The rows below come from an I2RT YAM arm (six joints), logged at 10 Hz.
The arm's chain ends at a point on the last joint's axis. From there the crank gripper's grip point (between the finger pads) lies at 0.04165 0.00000 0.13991 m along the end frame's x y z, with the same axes.
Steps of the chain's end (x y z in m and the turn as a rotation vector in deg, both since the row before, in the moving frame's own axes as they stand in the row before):
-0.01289 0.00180 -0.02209 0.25 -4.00 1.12
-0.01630 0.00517 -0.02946 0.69 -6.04 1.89
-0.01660 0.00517 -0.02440 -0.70 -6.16 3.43
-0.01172 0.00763 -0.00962 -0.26 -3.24 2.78
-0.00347 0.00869 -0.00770 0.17 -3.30 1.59
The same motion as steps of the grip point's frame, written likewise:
-0.02275 0.00190 -0.01953 0.25 -4.00 1.12
-0.03124 0.00459 -0.02586 0.69 -6.04 1.89
-0.03197 0.00894 -0.02077 -0.70 -6.16 3.43
-0.01976 0.01010 -0.00750 -0.26 -3.24 2.78
-0.01160 0.00931 -0.00553 0.17 -3.30 1.59

